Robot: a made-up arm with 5 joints.
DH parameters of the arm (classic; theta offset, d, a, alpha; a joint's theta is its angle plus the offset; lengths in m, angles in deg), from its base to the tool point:
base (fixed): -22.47 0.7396 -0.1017 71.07
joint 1: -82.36 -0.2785 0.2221 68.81
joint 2: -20.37 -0.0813 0.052 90
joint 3: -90 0.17 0.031 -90
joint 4: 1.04 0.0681 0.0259 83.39
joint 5: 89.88 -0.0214 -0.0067 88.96
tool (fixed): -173.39 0.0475 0 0
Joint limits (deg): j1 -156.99..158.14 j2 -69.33..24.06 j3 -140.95..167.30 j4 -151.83..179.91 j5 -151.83..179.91
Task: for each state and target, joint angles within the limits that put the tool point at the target. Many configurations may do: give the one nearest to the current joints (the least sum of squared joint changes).
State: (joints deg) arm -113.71 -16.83 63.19 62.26 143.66
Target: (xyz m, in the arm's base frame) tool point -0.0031 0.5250 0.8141
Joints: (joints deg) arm -143.87 -3.21 79.65 57.66 128.14
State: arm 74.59 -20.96 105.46 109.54 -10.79
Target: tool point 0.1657 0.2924 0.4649
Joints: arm 37.10 -5.56 94.31 109.52 -22.75
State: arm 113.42 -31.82 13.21 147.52 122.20
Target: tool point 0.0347 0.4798 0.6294
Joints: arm 158.14 -68.84 -10.43 162.69 129.55
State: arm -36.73 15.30 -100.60 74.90 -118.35
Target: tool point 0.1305 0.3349 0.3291
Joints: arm 2.06 24.06 -67.05 62.77 -123.19
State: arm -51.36 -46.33 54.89 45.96 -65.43
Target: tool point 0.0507 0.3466 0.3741
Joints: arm -6.83 -14.68 63.91 70.33 -42.62
